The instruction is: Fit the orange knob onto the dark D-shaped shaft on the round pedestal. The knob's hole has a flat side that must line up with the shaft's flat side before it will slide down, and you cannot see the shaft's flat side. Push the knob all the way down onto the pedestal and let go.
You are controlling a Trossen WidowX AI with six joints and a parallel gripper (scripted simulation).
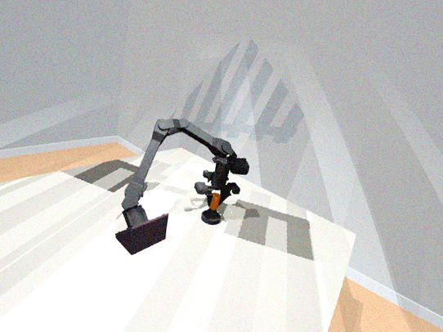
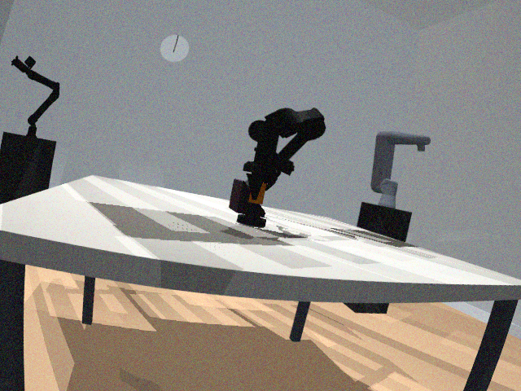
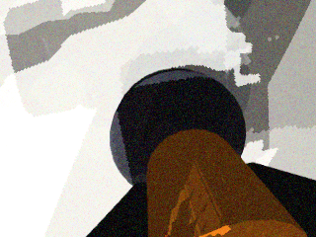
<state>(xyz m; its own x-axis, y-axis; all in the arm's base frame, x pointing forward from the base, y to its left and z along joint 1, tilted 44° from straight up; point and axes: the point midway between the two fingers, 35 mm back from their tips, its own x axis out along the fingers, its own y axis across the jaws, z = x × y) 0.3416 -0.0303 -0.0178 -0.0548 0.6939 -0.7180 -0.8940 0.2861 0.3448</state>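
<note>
Now: the orange knob 2 cm above my gripper tip. The rest, counted from my gripper tip: round dark pedestal (4 cm below).
</note>
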